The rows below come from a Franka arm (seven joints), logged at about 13 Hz.
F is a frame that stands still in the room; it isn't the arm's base.
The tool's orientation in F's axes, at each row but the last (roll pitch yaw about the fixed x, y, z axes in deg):
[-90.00, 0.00, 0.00]
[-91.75, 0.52, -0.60]
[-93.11, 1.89, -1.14]
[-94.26, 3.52, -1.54]
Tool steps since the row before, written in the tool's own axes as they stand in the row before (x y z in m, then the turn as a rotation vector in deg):
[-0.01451, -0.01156, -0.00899, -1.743, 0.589, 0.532]
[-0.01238, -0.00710, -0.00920, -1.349, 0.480, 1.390]
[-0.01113, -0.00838, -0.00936, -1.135, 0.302, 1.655]
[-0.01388, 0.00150, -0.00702, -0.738, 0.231, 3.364]
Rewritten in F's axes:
[-0.01451, -0.00899, 0.01156, -1.743, 0.532, -0.589]
[-0.01241, -0.00885, 0.00749, -1.339, 1.389, -0.510]
[-0.01101, -0.00867, 0.00924, -1.115, 1.659, -0.354]
[-0.01410, -0.00674, -0.00012, -0.676, 3.357, -0.434]

